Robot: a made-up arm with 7 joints.
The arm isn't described. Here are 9 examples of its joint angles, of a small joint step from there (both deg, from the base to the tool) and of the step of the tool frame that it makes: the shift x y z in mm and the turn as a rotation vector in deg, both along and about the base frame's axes.
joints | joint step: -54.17 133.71 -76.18 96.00 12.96 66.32 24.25 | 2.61 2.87 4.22 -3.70 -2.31 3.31 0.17
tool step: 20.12 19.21 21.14 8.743 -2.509 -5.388
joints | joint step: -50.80 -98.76 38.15 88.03 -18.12 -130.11 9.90 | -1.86 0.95 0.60 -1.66 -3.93 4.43 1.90
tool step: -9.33 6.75 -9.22 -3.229 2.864 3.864
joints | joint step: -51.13 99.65 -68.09 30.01 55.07 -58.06 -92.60 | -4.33 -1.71 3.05 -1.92 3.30 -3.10 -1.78
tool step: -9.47 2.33 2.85 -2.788 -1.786 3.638
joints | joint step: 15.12 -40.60 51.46 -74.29 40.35 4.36 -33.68 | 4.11 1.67 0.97 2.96 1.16 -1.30 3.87
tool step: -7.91 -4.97 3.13 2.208 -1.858 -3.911
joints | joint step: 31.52 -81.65 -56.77 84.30 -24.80 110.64 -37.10 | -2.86 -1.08 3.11 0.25 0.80 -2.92 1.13
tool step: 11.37 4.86 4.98 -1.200 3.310 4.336
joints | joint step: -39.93 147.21 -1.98 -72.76 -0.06 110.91 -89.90 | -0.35 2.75 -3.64 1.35 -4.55 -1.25 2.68
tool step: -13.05 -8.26 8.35 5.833 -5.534 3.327
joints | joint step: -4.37 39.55 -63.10 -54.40 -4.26 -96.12 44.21 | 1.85 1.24 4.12 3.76 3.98 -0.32 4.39
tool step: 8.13 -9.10 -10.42 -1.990 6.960 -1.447
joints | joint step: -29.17 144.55 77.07 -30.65 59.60 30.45 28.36 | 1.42 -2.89 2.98 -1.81 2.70 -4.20 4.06
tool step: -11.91 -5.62 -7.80 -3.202 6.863 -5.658
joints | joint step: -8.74 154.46 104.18 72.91 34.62 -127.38 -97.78 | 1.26 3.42 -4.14 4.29 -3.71 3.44 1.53
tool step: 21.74 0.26 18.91 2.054 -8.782 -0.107
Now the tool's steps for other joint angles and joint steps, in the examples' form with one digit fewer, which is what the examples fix.
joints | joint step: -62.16 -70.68 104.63 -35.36 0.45 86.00 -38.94 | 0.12 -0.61 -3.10 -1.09 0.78 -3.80 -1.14
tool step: 3.8 -6.7 0.7 0.04 -2.26 -4.83
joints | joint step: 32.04 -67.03 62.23 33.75 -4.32 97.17 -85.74 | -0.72 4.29 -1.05 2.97 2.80 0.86 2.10
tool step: -21.0 16.5 -14.5 -4.14 -6.34 -0.51
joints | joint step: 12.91 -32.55 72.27 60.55 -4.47 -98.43 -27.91 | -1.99 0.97 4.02 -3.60 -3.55 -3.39 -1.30
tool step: 4.3 2.9 -3.9 -2.49 3.96 -2.87
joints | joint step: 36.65 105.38 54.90 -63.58 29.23 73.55 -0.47 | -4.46 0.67 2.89 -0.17 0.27 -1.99 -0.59
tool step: 1.7 5.6 -1.6 1.07 0.20 1.62
